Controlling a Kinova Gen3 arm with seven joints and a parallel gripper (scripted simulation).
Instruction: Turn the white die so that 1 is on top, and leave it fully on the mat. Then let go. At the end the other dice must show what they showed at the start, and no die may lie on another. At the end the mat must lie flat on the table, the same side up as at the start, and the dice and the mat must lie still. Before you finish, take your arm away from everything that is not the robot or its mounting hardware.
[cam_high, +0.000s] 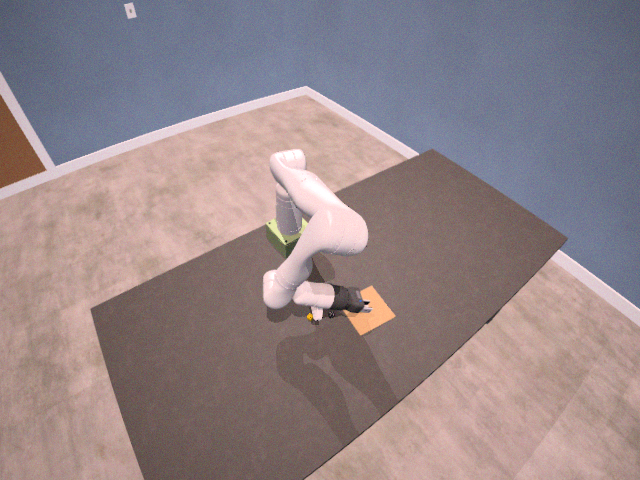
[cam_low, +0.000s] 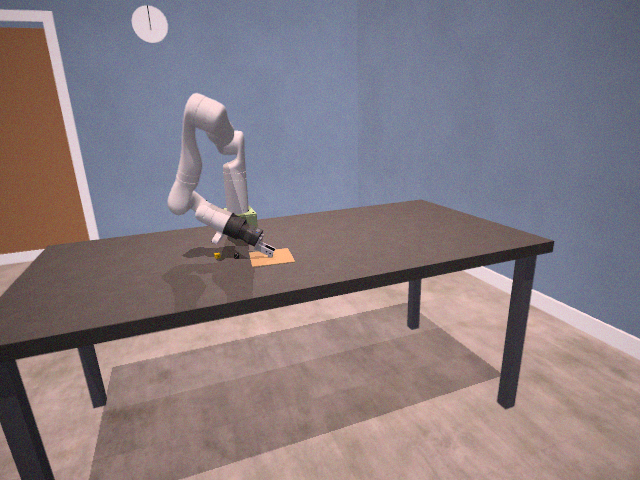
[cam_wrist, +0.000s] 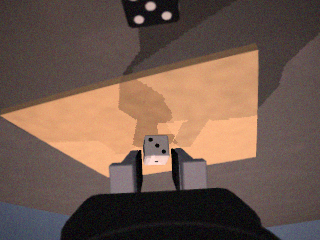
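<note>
Now: the white die 10 mm below my hand. From my hand the other things lie so: orange mat 20 mm below, 10 mm to the left; then black die 100 mm to the right, 50 mm behind, 20 mm below; then yellow die 170 mm to the right, 80 mm behind, 20 mm below.
</note>
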